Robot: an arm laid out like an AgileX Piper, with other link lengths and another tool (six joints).
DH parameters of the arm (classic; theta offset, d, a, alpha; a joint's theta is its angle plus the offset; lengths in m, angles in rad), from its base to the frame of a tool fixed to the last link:
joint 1: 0 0.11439 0 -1.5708
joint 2: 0.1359 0 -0.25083 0
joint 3: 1.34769 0 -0.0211 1.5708
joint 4: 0 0.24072 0 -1.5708
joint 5: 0 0 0 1.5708
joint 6: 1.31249 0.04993 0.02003 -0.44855
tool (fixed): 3.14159 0.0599 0 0
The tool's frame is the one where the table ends.
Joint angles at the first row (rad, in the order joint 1, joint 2, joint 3, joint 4, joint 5, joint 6):
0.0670 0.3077 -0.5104 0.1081 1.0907 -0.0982
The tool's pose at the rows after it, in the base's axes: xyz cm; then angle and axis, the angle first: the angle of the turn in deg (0 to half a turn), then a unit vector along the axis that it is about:
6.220, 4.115, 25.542, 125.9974, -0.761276, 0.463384, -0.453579
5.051, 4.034, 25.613, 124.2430, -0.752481, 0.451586, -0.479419
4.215, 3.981, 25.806, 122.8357, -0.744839, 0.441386, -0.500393
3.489, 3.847, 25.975, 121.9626, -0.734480, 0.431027, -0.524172
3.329, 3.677, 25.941, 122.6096, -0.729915, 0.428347, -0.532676
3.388, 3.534, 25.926, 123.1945, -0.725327, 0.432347, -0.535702
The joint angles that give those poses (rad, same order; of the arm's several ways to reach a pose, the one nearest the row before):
0.0702 0.1887 -0.4981 0.1058 1.1064 -0.0991
0.0705 0.1052 -0.4879 0.1048 1.1188 -0.0989
0.0704 0.0483 -0.4871 0.1049 1.1253 -0.0998
0.0673 -0.0038 -0.4871 0.0962 1.1273 -0.0998
0.0649 -0.0178 -0.4871 0.0785 1.1312 -0.0975
0.0629 -0.0178 -0.4871 0.0644 1.1312 -0.0864

